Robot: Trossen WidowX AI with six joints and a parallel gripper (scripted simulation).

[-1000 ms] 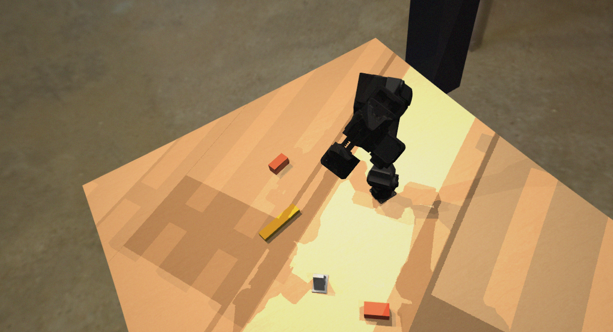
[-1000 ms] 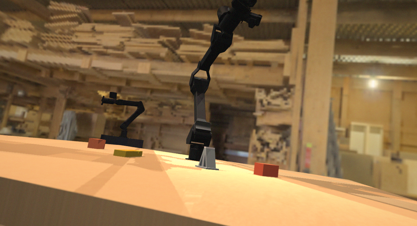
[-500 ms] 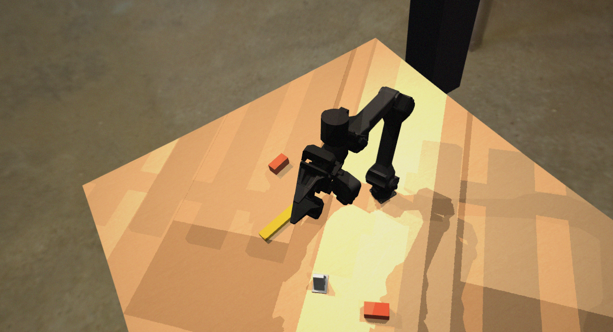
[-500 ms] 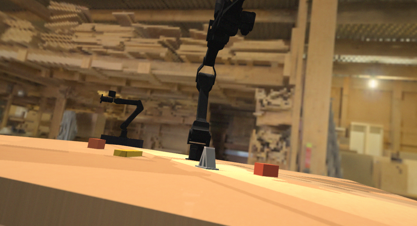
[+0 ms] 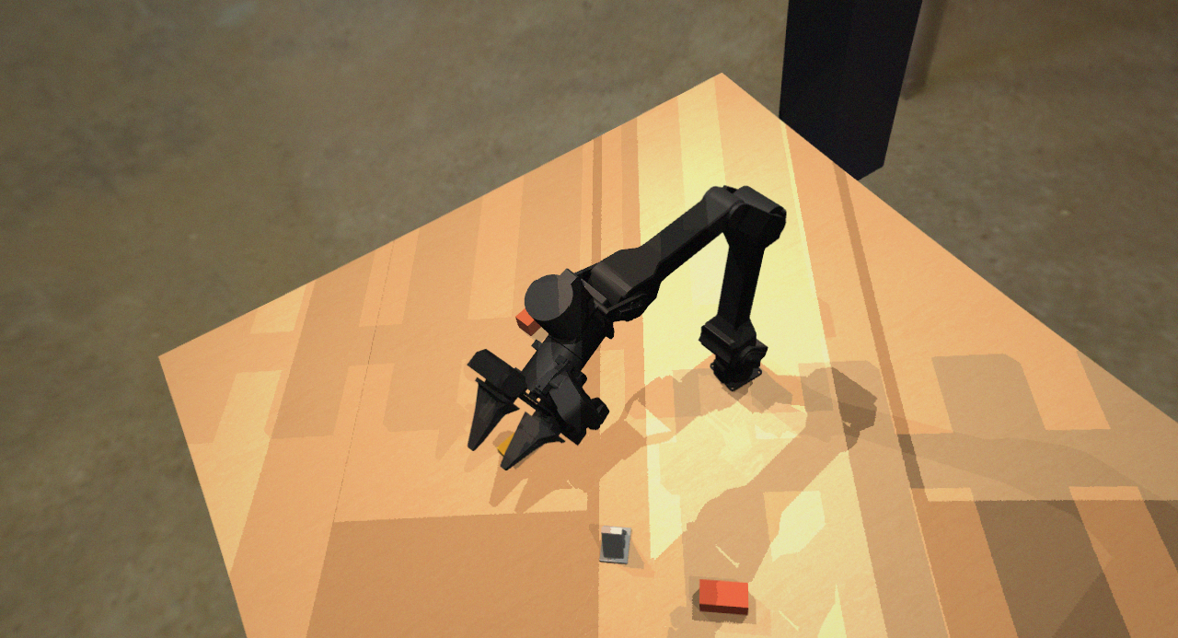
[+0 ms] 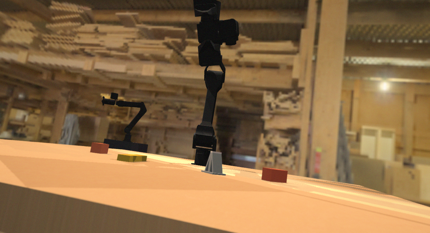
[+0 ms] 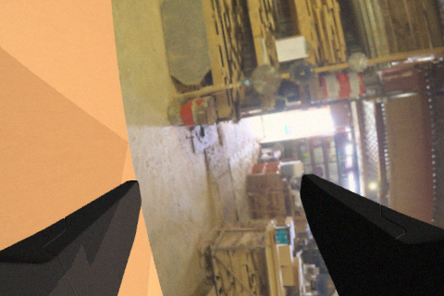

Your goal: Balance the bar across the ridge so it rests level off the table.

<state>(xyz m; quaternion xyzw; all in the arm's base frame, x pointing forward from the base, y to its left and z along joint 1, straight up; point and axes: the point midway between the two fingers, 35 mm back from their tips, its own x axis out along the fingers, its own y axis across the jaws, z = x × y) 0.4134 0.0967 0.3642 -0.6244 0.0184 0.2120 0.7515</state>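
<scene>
Right now my gripper tip is 35 cm above the yellow bar, 20 cm to the left of it and 11 cm past it. The rest, counted from my gripper tip: red block 40 cm to the right, 34 cm below, 22 cm behind.
</scene>
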